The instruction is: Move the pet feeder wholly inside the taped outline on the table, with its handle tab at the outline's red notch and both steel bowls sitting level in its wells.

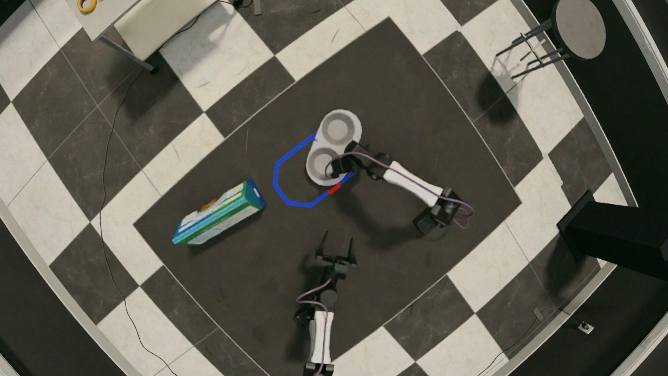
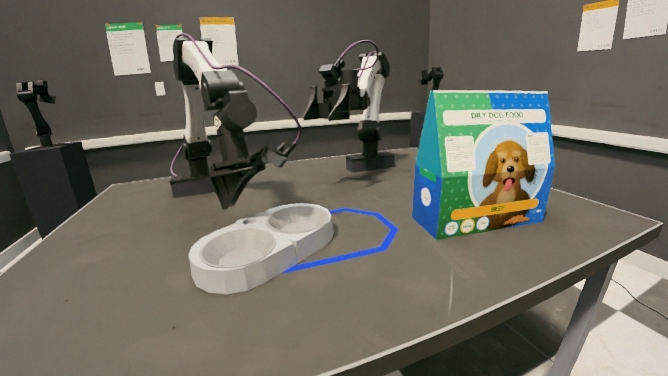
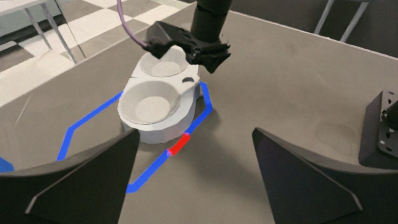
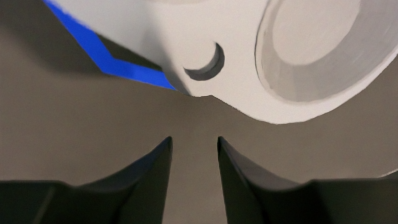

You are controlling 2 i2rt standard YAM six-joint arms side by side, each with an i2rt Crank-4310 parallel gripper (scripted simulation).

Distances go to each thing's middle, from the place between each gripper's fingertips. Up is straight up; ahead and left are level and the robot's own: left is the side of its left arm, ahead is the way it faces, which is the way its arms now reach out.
Labels:
I see my right gripper [image 2: 228, 208] 80 mm short of the white pet feeder [image 2: 290, 249], 70 mm to the right of it and 70 mm above it. Also, from my right hand: dog food box [image 2: 485, 162]: 170 mm ahead, 570 mm to the left, 70 mm above; then blue taped outline [image 3: 141, 180]: 60 mm ahead, 170 mm to the left, 80 mm below.
I see my left gripper [image 2: 315, 118] 24 cm above the blue taped outline, 23 cm short of it and 9 cm to the left of it. Round my left hand: dog food box: 33 cm ahead, 31 cm to the left, 10 cm below; white pet feeder: 24 cm ahead, 23 cm below, 20 cm to the right.

